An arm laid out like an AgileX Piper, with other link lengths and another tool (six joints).
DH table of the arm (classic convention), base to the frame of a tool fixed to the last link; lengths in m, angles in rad. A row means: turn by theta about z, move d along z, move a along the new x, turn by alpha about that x. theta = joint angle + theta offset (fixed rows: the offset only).
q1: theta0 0, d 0.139, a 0, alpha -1.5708
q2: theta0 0.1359, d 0, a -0.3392, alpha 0
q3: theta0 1.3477, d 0, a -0.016, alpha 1.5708
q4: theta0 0, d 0.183, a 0, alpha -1.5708
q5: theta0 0, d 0, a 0, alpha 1.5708
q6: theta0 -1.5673, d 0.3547, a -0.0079, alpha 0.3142
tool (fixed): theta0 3.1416, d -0.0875, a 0, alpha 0
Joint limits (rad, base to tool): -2.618..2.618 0..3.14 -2.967..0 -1.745..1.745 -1.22..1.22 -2.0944..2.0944
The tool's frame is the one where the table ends.
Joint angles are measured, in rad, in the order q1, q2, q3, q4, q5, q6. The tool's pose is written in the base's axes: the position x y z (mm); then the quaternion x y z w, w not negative. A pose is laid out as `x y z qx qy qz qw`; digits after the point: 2 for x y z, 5 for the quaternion.
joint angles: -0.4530 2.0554 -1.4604 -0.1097 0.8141 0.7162
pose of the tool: 374.85 -181.49 71.94 0.93566 0.21365 0.10641 0.25995
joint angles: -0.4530 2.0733 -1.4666 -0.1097 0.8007 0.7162
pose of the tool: 378.96 -183.20 66.49 0.93542 0.21402 0.10740 0.26010
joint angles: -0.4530 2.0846 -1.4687 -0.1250 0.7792 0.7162
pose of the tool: 382.83 -188.07 63.31 0.93192 0.21874 0.10961 0.26770
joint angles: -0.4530 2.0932 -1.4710 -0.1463 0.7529 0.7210
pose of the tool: 387.79 -194.41 61.71 0.92718 0.22273 0.11373 0.27893
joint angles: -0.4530 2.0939 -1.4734 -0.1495 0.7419 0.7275
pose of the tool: 391.13 -196.27 62.68 0.92602 0.21994 0.11814 0.28313
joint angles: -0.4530 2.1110 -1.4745 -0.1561 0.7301 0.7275
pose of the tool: 392.65 -198.05 56.20 0.92549 0.22321 0.11582 0.28327
